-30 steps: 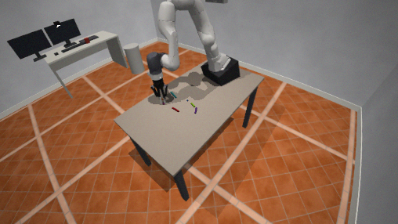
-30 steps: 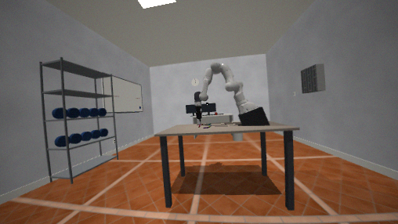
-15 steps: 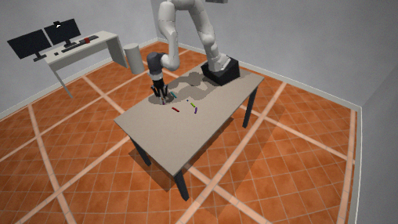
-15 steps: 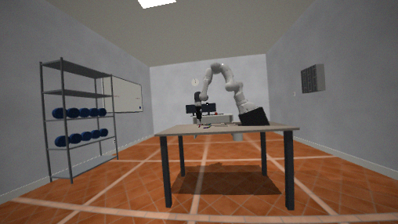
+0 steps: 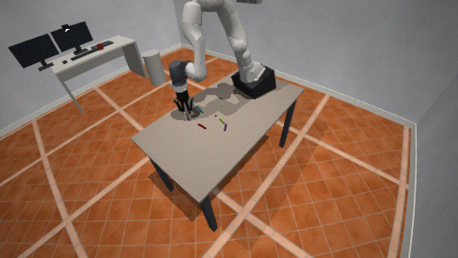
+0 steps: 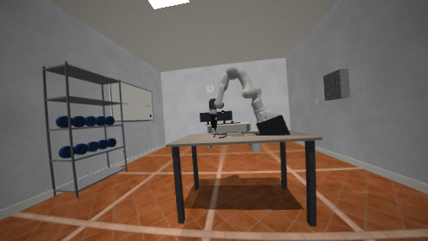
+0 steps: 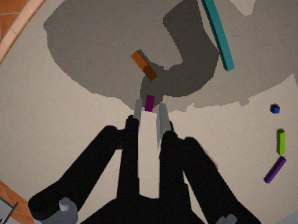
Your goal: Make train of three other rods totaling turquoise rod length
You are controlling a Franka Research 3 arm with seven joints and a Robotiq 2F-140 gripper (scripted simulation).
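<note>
The magenta rod lies 50 mm below my hand. Also, from my hand: orange rod 50 mm to the right, 50 mm below, 30 mm behind; then red rod 120 mm to the left, 50 mm below, 30 mm behind; then turquoise rod 130 mm behind, 50 mm below, 40 mm to the right.
</note>
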